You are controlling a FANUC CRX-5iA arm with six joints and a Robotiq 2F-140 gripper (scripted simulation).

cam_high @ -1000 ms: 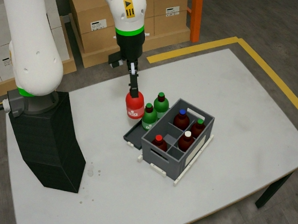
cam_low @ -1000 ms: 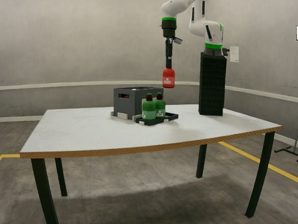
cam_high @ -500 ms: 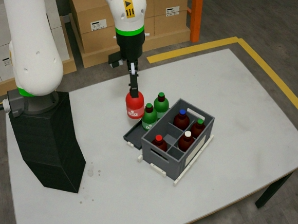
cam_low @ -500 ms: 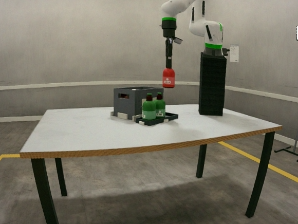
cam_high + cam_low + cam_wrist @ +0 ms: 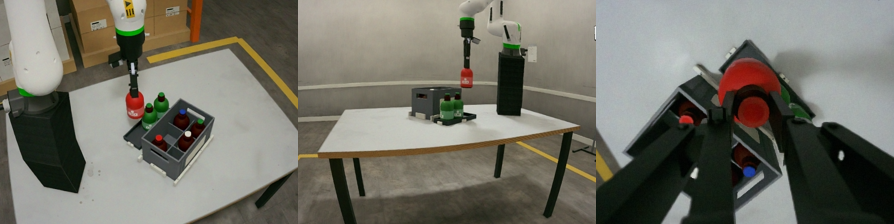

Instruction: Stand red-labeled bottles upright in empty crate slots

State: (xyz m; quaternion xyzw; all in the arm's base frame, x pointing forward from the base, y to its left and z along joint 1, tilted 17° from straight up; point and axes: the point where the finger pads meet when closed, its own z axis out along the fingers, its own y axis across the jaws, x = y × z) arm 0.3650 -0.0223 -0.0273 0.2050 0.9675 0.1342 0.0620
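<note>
My hand is 8 cm above the red-labeled bottle. Also, from my hand: dark tray 33 cm below, 8 cm ahead, 3 cm to the left; then grey crate 26 cm below, 15 cm to the right, 12 cm ahead.
</note>
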